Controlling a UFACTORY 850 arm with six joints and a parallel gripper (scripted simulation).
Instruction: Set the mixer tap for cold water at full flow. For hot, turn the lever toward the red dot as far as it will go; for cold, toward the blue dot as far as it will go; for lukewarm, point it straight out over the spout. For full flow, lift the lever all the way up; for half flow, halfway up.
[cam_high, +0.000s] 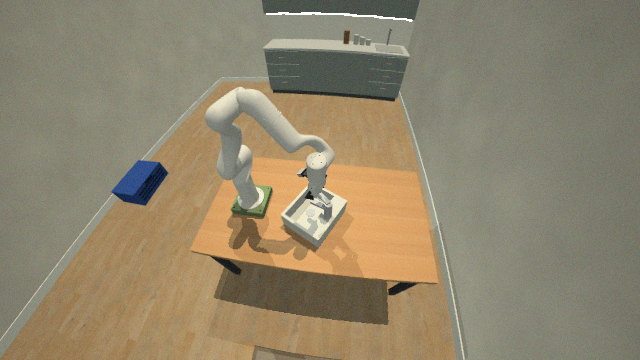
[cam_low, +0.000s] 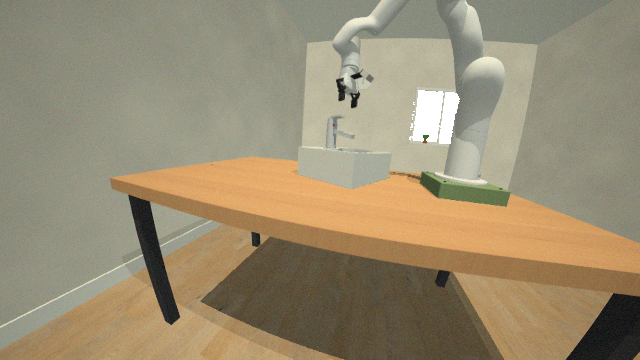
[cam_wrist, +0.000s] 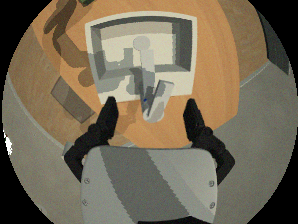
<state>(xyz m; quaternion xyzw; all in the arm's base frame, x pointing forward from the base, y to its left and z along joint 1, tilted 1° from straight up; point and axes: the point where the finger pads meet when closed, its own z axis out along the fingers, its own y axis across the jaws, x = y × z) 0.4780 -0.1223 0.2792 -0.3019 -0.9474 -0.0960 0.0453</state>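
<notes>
Now: the grey lever 4 cm ahead of my hand and 7 cm below it. Round my hand: white basin: 3 cm behind, 4 cm to the left, 30 cm below.
</notes>
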